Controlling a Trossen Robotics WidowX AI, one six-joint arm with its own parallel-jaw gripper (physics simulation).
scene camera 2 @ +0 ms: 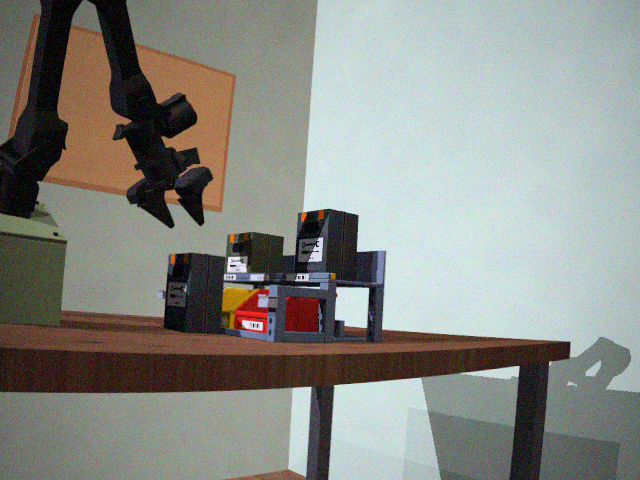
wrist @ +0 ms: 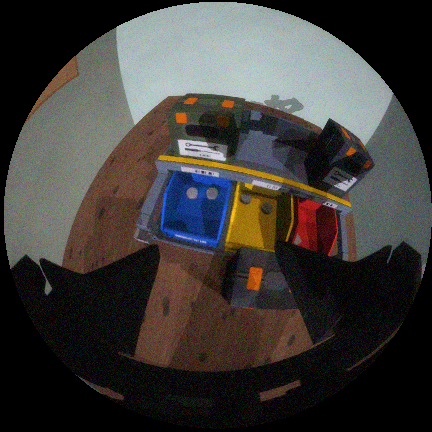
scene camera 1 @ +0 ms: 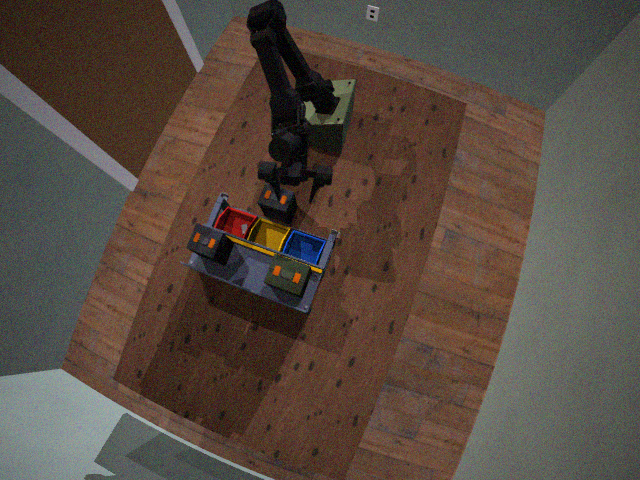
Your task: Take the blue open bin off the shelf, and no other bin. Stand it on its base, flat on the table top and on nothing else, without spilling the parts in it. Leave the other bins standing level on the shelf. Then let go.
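Observation:
The blue open bin stands on the lower level of the grey shelf, at the end beside the yellow bin. Two round grey parts show inside the blue bin in the wrist view. The red bin stands at the other end. The blue bin does not show in scene camera 2. My gripper is open and empty, high above the table in front of the shelf, apart from the bins.
A dark case stands on the table top before the yellow bin. A green case stands on the upper board above the blue bin. Another dark case stands at its other end.

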